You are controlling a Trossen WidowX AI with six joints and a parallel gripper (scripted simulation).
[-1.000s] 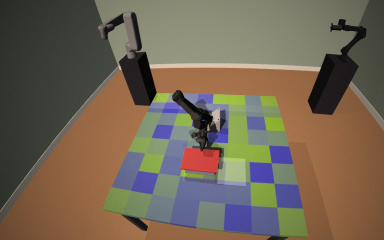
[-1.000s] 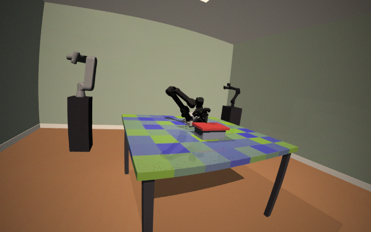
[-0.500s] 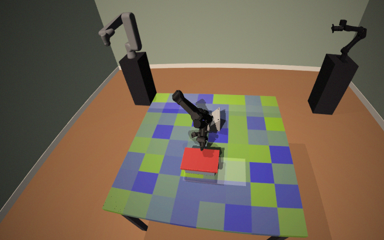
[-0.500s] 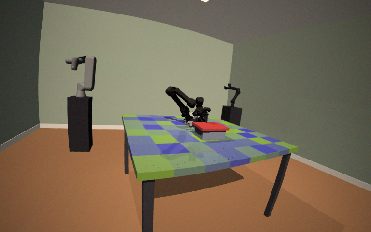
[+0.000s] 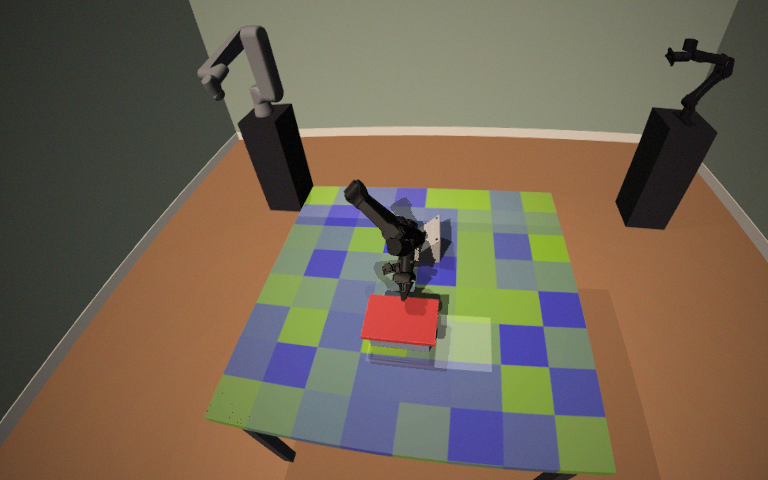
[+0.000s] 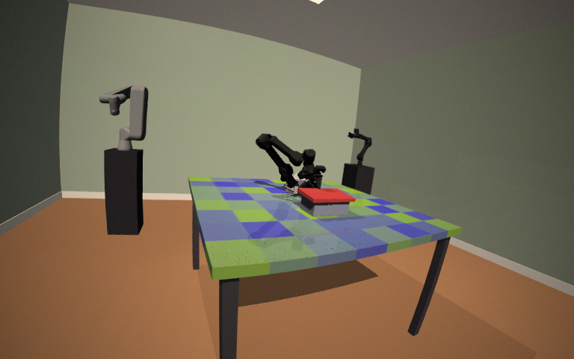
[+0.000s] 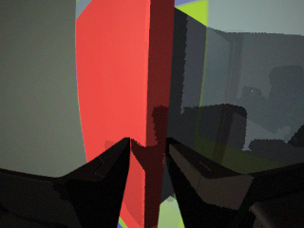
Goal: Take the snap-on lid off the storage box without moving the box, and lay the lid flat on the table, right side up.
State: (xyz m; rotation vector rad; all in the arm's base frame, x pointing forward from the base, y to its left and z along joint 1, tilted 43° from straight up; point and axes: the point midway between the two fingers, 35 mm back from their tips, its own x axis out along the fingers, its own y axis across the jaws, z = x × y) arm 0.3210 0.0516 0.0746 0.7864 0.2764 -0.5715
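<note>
The red lid is 8 cm ahead of my gripper tip. The rest, counted from my gripper tip: grey storage box: 8 cm ahead, 5 cm below.
</note>
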